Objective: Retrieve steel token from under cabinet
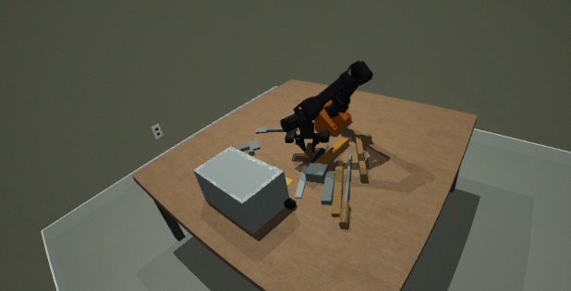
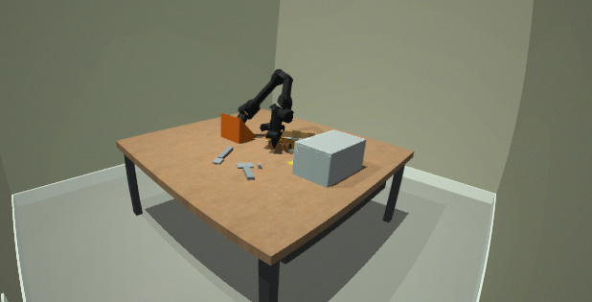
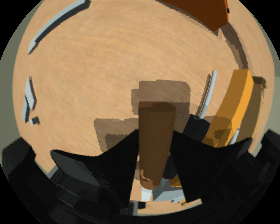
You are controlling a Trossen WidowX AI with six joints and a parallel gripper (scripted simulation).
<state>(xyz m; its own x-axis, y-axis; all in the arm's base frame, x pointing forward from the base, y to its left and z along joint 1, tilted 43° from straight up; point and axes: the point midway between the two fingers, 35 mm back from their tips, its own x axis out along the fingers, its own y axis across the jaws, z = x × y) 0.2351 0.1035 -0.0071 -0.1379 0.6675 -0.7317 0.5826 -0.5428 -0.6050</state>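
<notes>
Right now the orange bar is 90 mm to the left of my gripper tip and 50 mm behind it. The rest, counted from my gripper tip: grey block (130 mm to the left, 90 mm ahead, 10 mm above); then wooden stick (240 mm to the left, 90 mm ahead); then grey t-piece (290 mm to the right, 150 mm ahead).
</notes>
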